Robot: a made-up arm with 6 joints. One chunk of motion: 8 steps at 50 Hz.
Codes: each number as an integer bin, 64 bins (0 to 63) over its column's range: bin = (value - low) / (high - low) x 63, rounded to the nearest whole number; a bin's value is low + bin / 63 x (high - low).
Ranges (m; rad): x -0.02..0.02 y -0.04..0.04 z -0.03..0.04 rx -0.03..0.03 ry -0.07..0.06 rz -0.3..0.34
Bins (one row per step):
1: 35 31 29 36 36 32
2: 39 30 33 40 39 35
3: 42 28 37 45 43 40
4: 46 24 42 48 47 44
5: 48 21 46 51 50 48
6: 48 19 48 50 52 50
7: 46 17 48 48 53 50
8: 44 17 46 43 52 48
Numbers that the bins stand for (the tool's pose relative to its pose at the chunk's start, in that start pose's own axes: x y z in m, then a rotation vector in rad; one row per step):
1: 0.0022 -0.0006 0.0022 0.0043 0.0043 0.0251
2: 0.0048 -0.0019 0.0067 0.0081 0.0105 0.0556
3: 0.0067 -0.0044 0.0111 0.0129 0.0187 0.1063
4: 0.0092 -0.0095 0.0167 0.0157 0.0270 0.1470
5: 0.0105 -0.0133 0.0211 0.0186 0.0332 0.1876
6: 0.0105 -0.0159 0.0233 0.0176 0.0373 0.2079
7: 0.0092 -0.0184 0.0233 0.0157 0.0394 0.2079
8: 0.0079 -0.0184 0.0211 0.0110 0.0373 0.1876

